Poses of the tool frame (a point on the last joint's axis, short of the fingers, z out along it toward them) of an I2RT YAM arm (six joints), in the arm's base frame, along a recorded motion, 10 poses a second.
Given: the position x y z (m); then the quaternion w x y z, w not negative.
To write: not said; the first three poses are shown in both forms.
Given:
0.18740, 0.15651, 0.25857, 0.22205, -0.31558, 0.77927, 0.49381
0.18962, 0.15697, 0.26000, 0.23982, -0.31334, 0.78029, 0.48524
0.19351, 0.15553, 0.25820, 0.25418, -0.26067, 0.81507, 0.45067
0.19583, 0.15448, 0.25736, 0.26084, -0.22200, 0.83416, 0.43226
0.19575, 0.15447, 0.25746, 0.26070, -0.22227, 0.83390, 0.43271
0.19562, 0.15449, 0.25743, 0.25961, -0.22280, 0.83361, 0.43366
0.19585, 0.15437, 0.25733, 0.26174, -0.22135, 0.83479, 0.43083
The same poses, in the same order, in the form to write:
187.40, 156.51, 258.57, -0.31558, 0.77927, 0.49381, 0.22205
189.62, 156.97, 260.00, -0.31334, 0.78029, 0.48524, 0.23982
193.51, 155.53, 258.20, -0.26067, 0.81507, 0.45067, 0.25418
195.83, 154.48, 257.36, -0.22200, 0.83416, 0.43226, 0.26084
195.75, 154.47, 257.46, -0.22227, 0.83390, 0.43271, 0.26070
195.62, 154.49, 257.43, -0.22280, 0.83361, 0.43366, 0.25961
195.85, 154.37, 257.33, -0.22135, 0.83479, 0.43083, 0.26174

